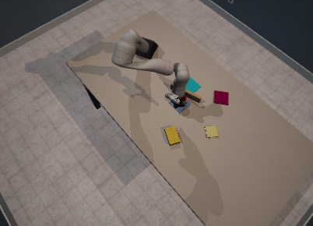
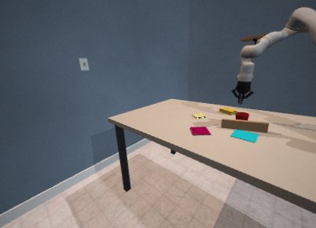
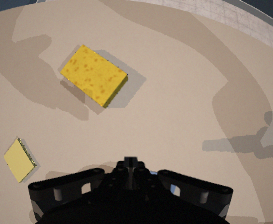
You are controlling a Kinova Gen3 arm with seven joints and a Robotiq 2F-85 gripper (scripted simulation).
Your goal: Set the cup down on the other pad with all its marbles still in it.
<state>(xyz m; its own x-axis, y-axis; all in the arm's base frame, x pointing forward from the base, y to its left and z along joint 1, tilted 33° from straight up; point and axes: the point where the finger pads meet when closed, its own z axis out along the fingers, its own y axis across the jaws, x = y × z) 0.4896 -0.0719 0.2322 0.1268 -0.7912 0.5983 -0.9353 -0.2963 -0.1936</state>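
My gripper is now 110 mm above the red cup, 90 mm to the right of it and 30 mm past it. Round my hand: wooden rail (170 mm to the left, 120 mm below, 60 mm behind); teal pad (250 mm to the left, 140 mm below, 80 mm behind); blue pad (140 mm below, 90 mm to the left, 30 mm behind).
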